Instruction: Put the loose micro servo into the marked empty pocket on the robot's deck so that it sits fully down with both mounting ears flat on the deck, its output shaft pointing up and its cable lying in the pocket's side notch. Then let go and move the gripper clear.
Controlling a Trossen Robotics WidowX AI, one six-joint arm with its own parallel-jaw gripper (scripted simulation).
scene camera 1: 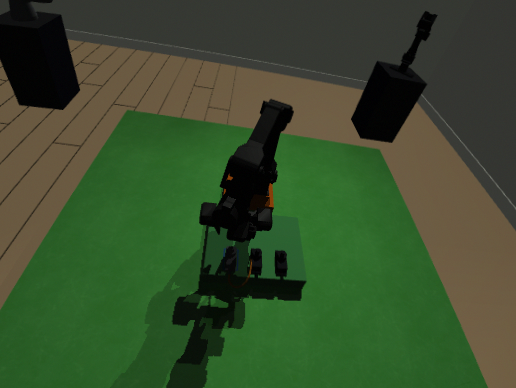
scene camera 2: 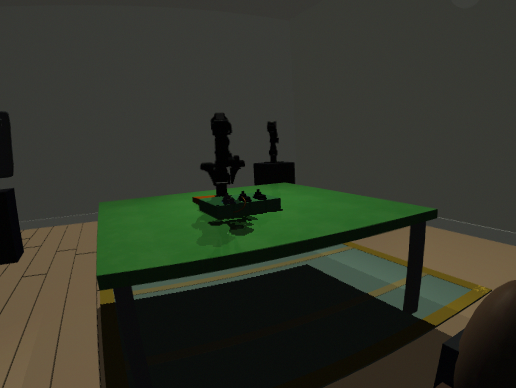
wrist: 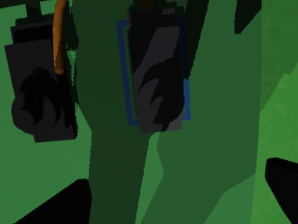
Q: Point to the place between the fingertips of my gripper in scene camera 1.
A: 233, 234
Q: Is my gripper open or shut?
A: Open.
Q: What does my gripper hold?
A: Nothing.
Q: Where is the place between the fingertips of my gripper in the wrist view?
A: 180, 179
